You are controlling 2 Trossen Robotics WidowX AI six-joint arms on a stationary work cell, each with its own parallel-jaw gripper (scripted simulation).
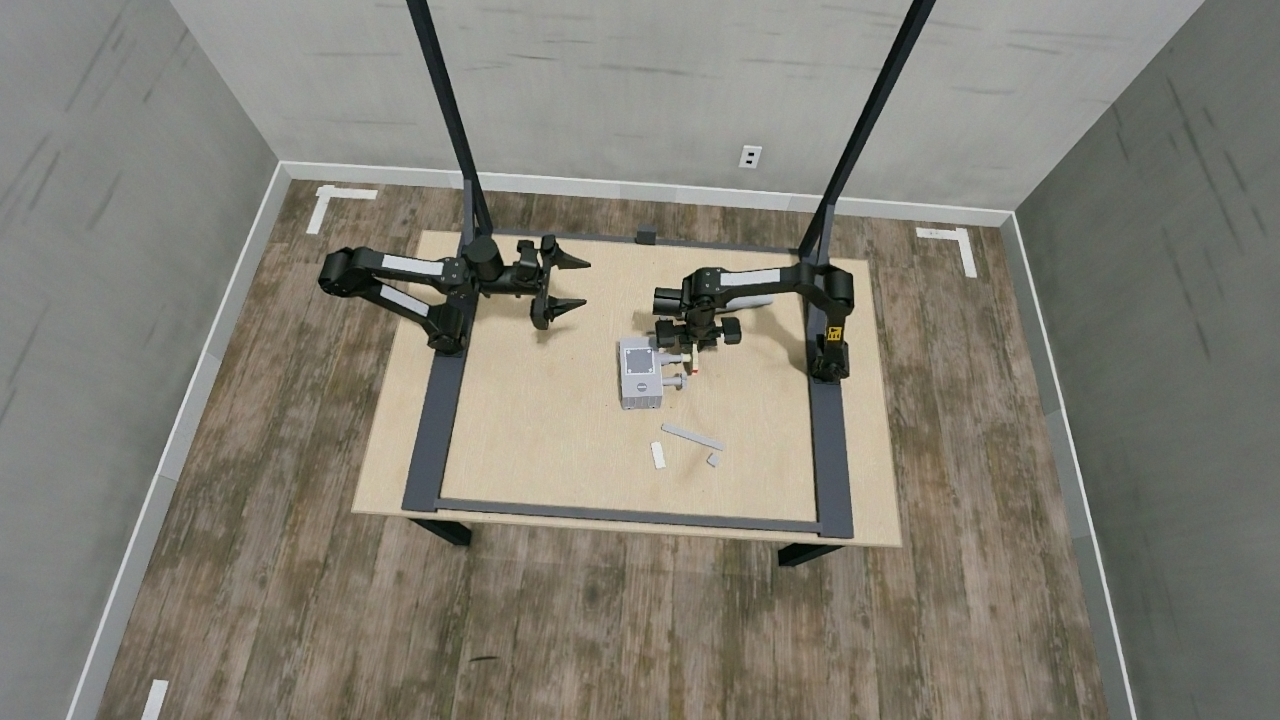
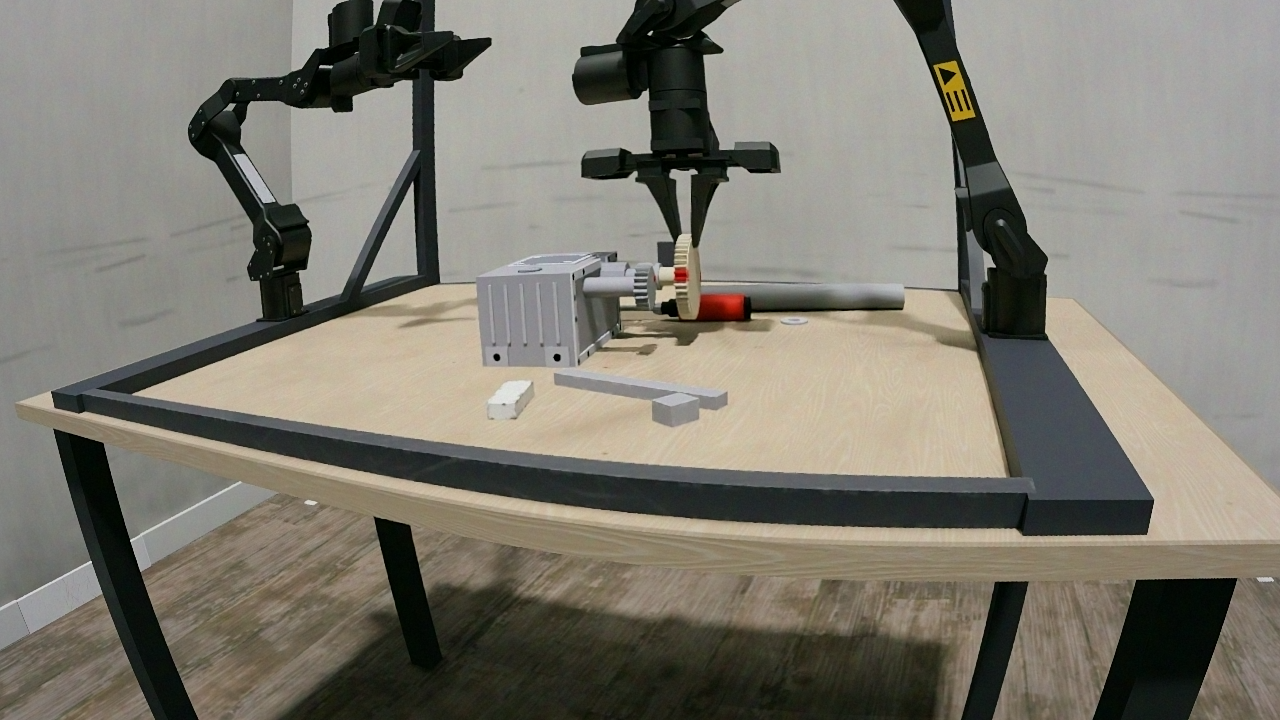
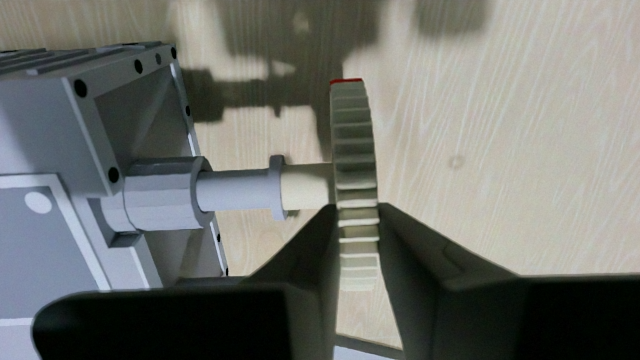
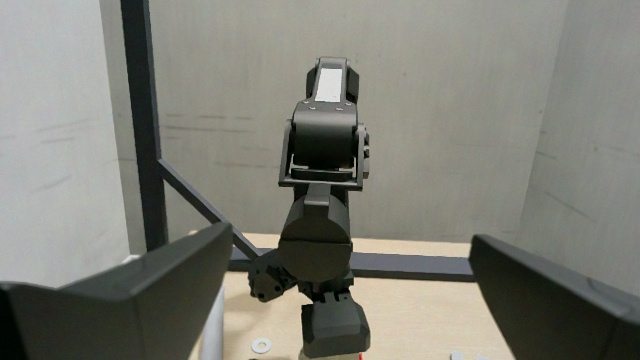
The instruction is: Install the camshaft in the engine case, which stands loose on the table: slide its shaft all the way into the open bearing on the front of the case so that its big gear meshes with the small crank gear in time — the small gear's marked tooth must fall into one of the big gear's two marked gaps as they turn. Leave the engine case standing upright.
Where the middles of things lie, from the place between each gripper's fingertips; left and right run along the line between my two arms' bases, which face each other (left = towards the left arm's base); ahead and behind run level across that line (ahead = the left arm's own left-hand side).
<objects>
My left hand is 7 cm short of the crank gear [image 2: 644, 278], 2 cm to the left of it and 6 cm above it. Also, from my left hand: white block [image 2: 512, 397]: 23 cm ahead, 7 cm to the right, 12 cm below; grey bar [image 2: 711, 399]: 18 cm ahead, 1 cm to the left, 12 cm below.
The crank gear is 7 cm ahead of my right hand [image 2: 472, 38], 25 cm to the left of it and 28 cm below it. From my right hand the other things lie so: white block 24 cm ahead, 20 cm to the left, 34 cm below; then grey bar 19 cm ahead, 28 cm to the left, 34 cm below.
</objects>
